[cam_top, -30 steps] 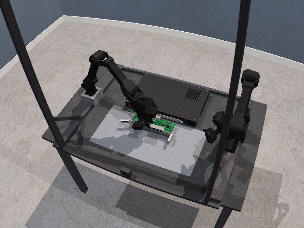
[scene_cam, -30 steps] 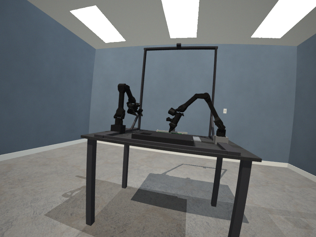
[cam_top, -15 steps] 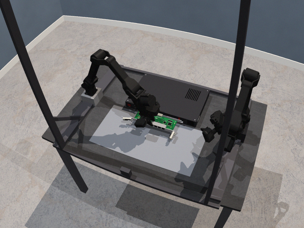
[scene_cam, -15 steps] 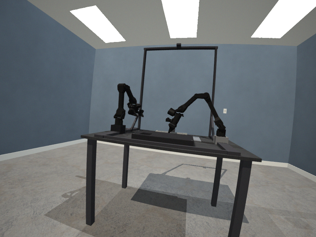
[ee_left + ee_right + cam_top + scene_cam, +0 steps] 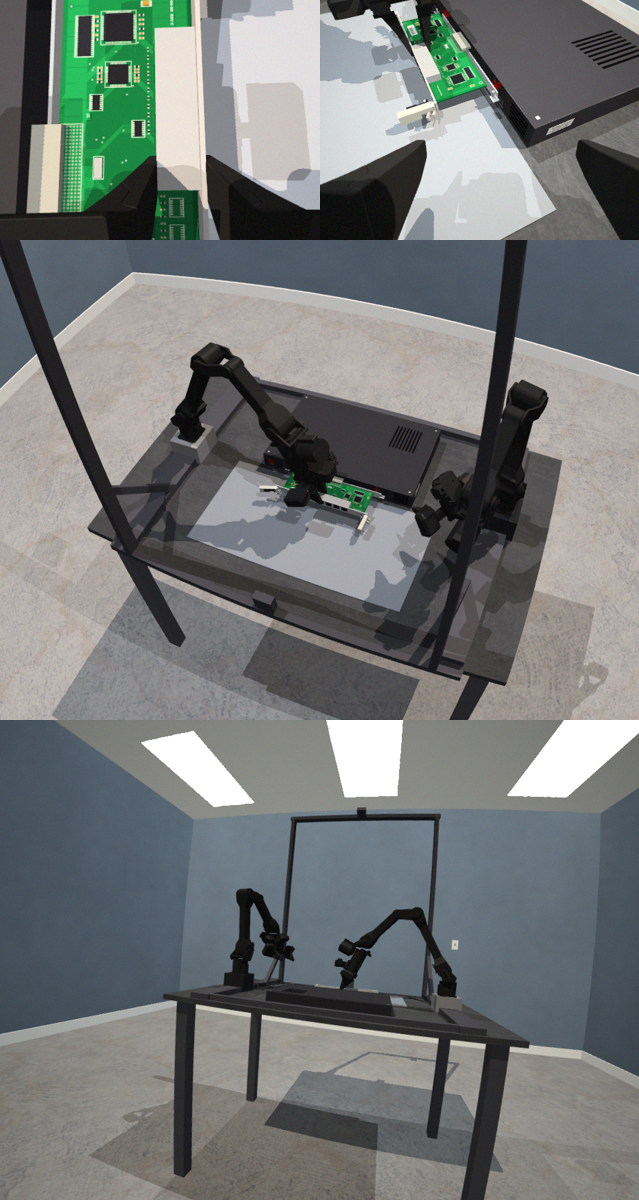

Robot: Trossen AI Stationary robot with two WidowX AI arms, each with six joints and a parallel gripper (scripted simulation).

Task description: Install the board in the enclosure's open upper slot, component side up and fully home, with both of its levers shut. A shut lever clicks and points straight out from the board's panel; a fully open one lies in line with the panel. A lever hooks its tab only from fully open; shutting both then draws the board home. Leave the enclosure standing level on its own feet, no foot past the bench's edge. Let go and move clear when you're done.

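My left gripper is now 80 mm past the pale grey mat, 10 mm to the left of it and 80 mm above it. Also, from my left hand: green board 10 mm to the right, 30 mm below; then black enclosure 190 mm ahead, 20 mm to the right, 30 mm below.
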